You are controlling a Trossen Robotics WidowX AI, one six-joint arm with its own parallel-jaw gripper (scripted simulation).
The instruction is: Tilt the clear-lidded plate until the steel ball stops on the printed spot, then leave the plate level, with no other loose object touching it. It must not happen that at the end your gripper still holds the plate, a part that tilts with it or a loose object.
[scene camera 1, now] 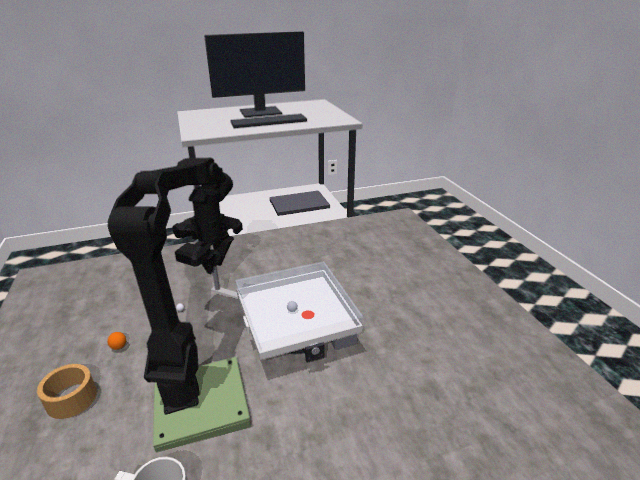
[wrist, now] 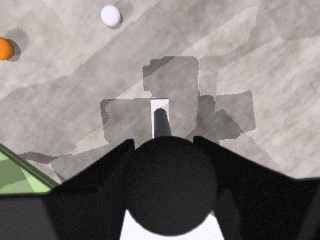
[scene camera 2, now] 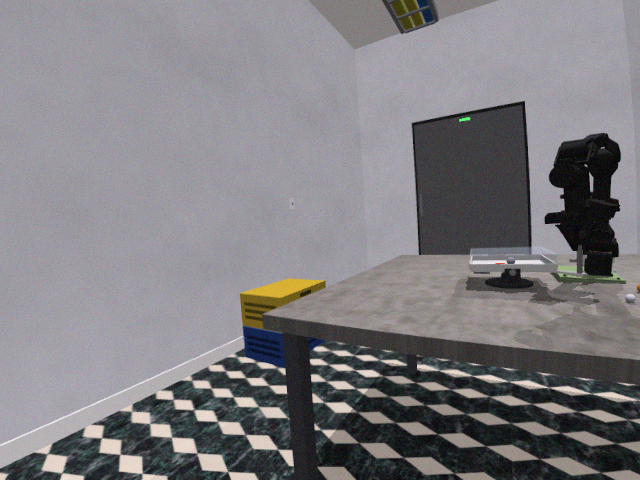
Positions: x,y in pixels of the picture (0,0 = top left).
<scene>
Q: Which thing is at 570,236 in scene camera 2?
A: The gripper.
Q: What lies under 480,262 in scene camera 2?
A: A clear-lidded plate.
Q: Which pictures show the gripper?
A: Scene camera 1, the wrist view and scene camera 2: all of them.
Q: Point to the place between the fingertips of the gripper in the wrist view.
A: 163,144
</scene>
